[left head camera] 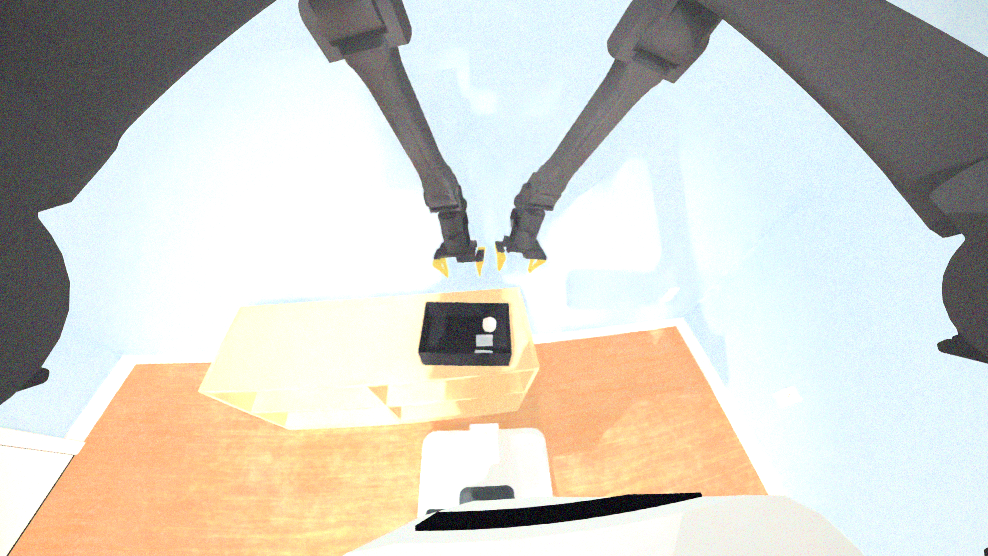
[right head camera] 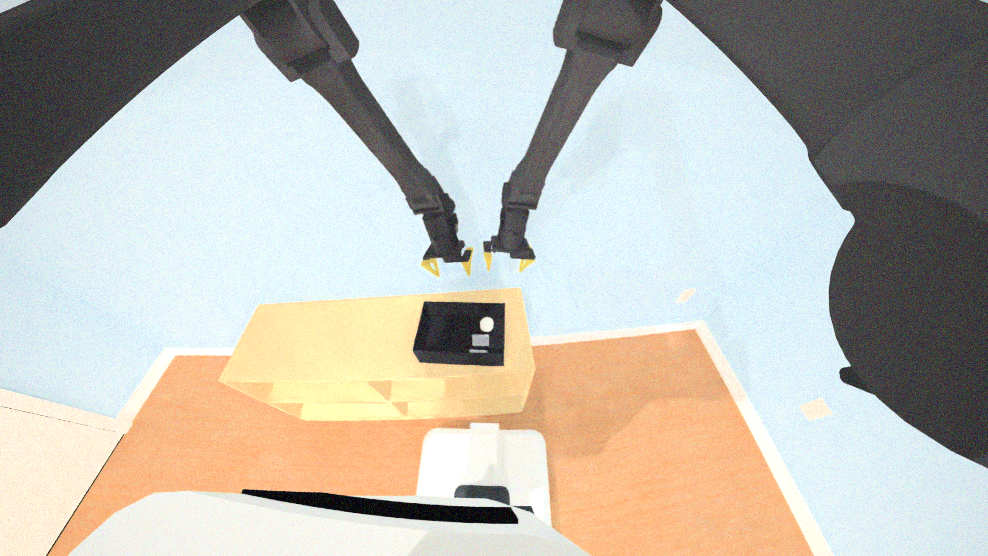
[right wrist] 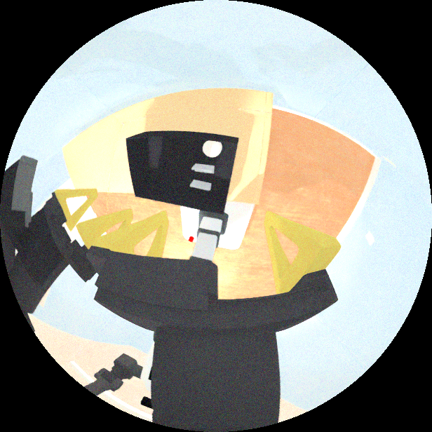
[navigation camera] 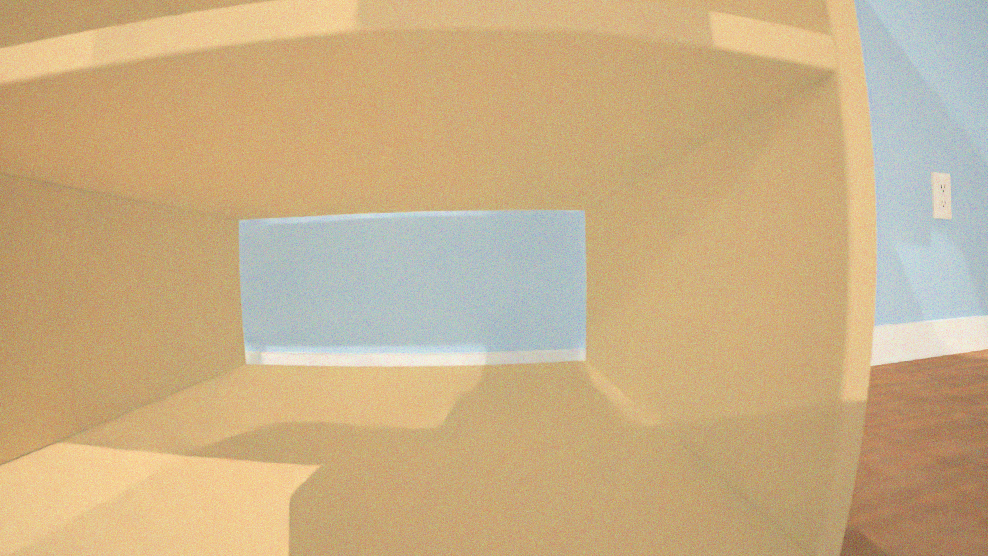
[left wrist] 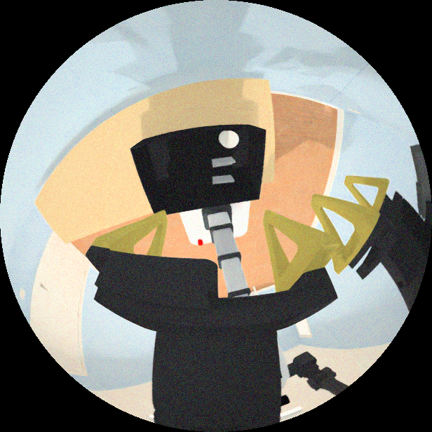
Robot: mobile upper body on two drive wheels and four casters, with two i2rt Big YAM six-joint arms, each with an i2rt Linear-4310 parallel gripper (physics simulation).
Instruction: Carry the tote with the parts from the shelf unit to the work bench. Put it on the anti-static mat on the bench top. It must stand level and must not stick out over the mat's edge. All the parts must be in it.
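Places are measured from the left arm's base along level axes (x ahead, y left, z up), in centimetres.
Pixels of known places: left gripper, fingertip midpoint: (left head camera: 463, 275) (right head camera: 453, 275); right gripper, fingertip midpoint: (left head camera: 513, 270) (right head camera: 504, 270).
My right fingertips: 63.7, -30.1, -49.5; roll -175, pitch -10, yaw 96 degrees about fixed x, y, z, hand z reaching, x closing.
Observation:
For each thing: its top centre in the pictures, then the offset to it from my right fingertips, as dx, dy, dz. "spot": a spot on its surface instead.
- black tote, top centre: (left head camera: 466, 326) (right head camera: 460, 325) -6.8, +14.5, -20.4
- wooden shelf unit, surface spot: (left head camera: 310, 338) spot: -7.0, +74.3, -30.5
- white round part, top centre: (left head camera: 489, 322) (right head camera: 486, 322) -1.0, +6.1, -27.7
The black tote (left head camera: 445, 331) (right head camera: 442, 330) (left wrist: 190, 180) (right wrist: 165, 175) stands level on top of the wooden shelf unit (left head camera: 310, 338) (right head camera: 331, 331) (left wrist: 100, 175) (right wrist: 100, 155), near its right end. In it lie a white round part (left head camera: 489, 324) (right head camera: 486, 324) (left wrist: 228, 139) (right wrist: 212, 148) and grey parts (left head camera: 484, 340) (right head camera: 480, 339) (left wrist: 223, 162) (right wrist: 204, 168). My left gripper (left head camera: 463, 275) (right head camera: 453, 274) (left wrist: 214, 215) and right gripper (left head camera: 516, 270) (right head camera: 505, 269) (right wrist: 216, 213) are open, empty and side by side, clear of the tote. I cannot make out the bench or mat.
My white base (left head camera: 442, 456) (right head camera: 442, 456) is close to the shelf unit's front. The navigation camera looks into a shelf compartment beside its right side panel (navigation camera: 856, 207). Blue walls stand behind and at the right. A pale surface (left head camera: 27, 490) (right head camera: 41, 470) shows at the lower left.

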